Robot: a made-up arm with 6 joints.
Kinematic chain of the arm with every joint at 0, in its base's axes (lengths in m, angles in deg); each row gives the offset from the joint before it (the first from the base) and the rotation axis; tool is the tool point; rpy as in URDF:
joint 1: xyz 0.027 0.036 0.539 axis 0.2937 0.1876 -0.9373
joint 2: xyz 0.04 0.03 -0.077 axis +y
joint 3: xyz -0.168 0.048 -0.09 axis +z
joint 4: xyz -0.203 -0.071 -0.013 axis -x
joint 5: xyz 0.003 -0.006 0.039 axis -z
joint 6: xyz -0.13 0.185 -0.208 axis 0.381 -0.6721 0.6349
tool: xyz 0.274 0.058 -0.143 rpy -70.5 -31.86 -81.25
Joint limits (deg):
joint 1: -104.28..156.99
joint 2: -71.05..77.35
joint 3: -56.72..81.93
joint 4: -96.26..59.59
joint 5: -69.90..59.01
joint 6: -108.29..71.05
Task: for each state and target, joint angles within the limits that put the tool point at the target. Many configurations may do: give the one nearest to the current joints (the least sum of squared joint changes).
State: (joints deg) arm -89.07 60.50 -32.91 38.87 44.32 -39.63
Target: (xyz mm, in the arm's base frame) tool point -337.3 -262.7 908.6
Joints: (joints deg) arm -53.41 77.35 -56.72 54.21 45.85 -43.78
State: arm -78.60 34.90 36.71 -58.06 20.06 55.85
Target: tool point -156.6 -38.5 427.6
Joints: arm -104.28 1.46 26.58 -70.89 47.19 53.88
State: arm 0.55 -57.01 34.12 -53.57 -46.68 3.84
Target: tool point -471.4 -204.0 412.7
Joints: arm -17.22 -18.26 49.59 -76.80 -52.51 25.77
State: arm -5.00 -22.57 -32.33 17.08 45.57 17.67
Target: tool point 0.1 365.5 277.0
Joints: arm -9.27 -12.93 -18.31 -10.76 18.53 46.78
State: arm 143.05 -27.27 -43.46 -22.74 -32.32 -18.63
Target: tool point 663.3 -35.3 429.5
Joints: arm 141.55 -3.59 -23.36 -34.90 -55.80 5.60
